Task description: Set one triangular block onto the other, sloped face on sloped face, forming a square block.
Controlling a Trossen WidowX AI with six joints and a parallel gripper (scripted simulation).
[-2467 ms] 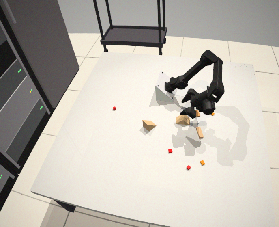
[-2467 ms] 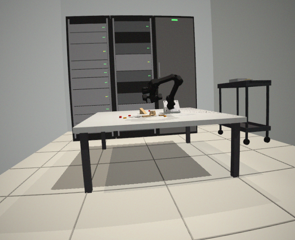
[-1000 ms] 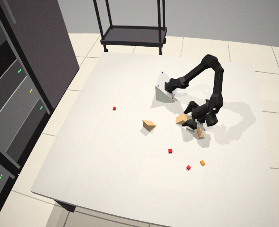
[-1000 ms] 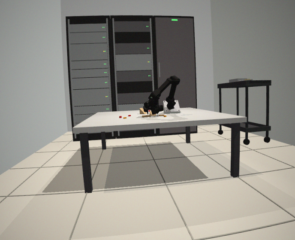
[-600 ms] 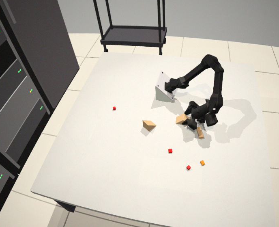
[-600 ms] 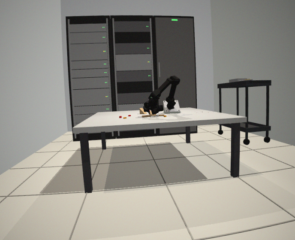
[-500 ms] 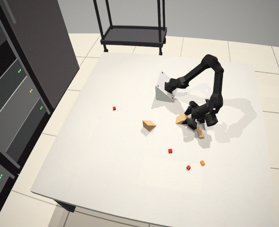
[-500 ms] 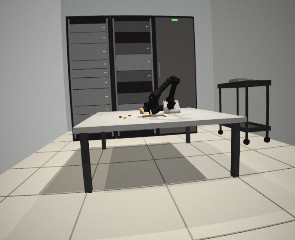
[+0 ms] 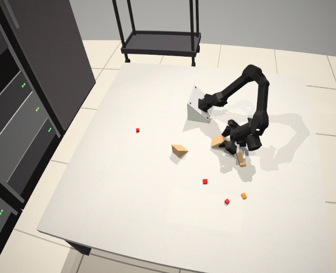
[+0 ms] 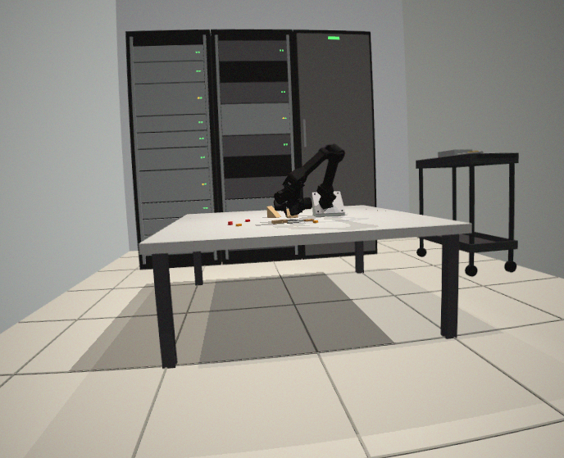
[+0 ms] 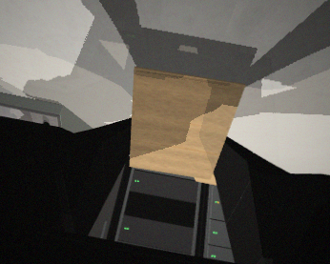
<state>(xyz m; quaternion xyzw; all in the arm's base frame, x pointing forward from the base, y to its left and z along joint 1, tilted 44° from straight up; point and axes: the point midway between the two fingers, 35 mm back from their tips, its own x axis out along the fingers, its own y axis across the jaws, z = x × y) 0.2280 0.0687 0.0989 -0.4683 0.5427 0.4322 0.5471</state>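
Right now the tan plank is 90 mm ahead of my gripper tip, 110 mm to the left of it and 20 mm below it. Round my gripper tip: triangular block: 10 mm above.
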